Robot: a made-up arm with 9 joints.
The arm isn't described. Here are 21 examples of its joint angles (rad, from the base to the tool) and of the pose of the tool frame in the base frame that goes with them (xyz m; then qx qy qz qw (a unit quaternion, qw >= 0)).
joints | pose
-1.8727 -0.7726 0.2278 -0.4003 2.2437 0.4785 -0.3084 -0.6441 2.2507 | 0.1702 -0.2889 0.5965 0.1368 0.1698 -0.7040 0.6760
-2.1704 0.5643 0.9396 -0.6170 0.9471 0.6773 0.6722 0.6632 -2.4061 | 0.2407 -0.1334 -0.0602 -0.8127 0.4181 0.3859 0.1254
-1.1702 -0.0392 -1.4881 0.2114 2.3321 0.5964 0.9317 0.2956 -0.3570 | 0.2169 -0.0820 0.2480 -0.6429 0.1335 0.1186 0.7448
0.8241 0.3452 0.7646 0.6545 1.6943 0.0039 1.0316 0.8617 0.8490 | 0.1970 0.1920 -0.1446 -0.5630 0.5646 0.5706 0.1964
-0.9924 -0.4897 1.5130 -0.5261 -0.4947 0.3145 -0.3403 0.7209 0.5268 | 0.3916 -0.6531 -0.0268 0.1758 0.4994 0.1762 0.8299
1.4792 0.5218 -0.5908 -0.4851 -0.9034 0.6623 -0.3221 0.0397 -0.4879 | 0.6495 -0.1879 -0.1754 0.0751 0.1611 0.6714 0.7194
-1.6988 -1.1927 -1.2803 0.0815 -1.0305 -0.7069 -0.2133 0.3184 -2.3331 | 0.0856 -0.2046 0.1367 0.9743 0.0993 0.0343 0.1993
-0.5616 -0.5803 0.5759 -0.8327 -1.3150 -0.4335 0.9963 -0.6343 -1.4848 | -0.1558 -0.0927 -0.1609 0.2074 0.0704 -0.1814 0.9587
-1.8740 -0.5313 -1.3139 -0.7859 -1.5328 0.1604 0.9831 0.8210 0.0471 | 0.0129 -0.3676 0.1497 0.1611 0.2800 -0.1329 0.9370
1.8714 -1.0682 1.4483 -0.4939 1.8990 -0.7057 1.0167 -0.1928 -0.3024 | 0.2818 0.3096 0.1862 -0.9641 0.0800 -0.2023 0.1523
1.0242 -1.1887 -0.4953 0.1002 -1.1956 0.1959 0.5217 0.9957 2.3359 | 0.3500 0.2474 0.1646 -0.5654 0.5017 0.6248 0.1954
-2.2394 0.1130 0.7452 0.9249 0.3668 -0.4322 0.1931 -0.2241 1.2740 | 0.5748 -0.7442 0.1264 0.2653 -0.0046 0.6040 0.7515
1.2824 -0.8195 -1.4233 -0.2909 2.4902 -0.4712 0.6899 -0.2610 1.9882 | -0.0291 -0.4048 0.0780 0.7634 -0.0032 -0.2689 0.5872
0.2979 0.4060 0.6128 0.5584 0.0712 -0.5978 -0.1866 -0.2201 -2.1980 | -0.0308 -0.1115 0.1086 0.6596 -0.4506 0.4884 0.3513
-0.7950 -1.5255 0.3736 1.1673 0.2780 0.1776 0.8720 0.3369 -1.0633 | 0.0017 -0.2134 0.2650 -0.3673 0.8654 -0.0076 0.3407
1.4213 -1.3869 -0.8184 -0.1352 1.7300 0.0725 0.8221 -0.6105 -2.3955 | 0.3261 -0.2108 0.1112 -0.7391 0.1062 -0.5887 0.3097
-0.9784 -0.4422 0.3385 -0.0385 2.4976 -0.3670 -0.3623 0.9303 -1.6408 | -0.2933 -0.1234 -0.0718 -0.0552 -0.7748 -0.6180 0.1213
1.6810 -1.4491 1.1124 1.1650 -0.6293 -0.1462 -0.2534 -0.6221 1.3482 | -0.2108 0.0265 -0.0597 0.1816 -0.5366 -0.3018 0.7668
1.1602 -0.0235 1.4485 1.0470 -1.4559 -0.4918 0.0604 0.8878 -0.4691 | 0.4702 0.1497 0.0218 -0.8650 0.4374 -0.1143 0.2176
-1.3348 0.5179 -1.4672 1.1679 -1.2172 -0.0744 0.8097 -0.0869 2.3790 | -0.0605 -0.1078 -0.2635 0.6334 -0.4839 -0.0872 0.5975
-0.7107 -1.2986 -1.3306 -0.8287 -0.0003 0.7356 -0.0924 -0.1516 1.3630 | 0.3405 0.4979 0.4865 0.0075 -0.2508 -0.9674 0.0356
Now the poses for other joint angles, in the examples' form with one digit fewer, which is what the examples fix.
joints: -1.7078 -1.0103 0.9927 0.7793 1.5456 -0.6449 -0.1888 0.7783 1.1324
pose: 0.420 -0.688 0.117 -0.061 0.746 -0.155 0.645
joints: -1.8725 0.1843 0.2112 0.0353 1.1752 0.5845 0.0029 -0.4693 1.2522
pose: -0.465 -0.160 0.090 0.464 -0.153 -0.549 0.678
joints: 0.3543 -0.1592 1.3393 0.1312 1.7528 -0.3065 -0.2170 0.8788 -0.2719
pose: -0.278 -0.385 -0.040 0.329 0.908 -0.246 0.082
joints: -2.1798 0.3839 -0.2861 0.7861 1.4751 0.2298 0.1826 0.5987 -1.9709
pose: 0.176 -0.313 -0.111 -0.286 0.930 -0.088 0.214
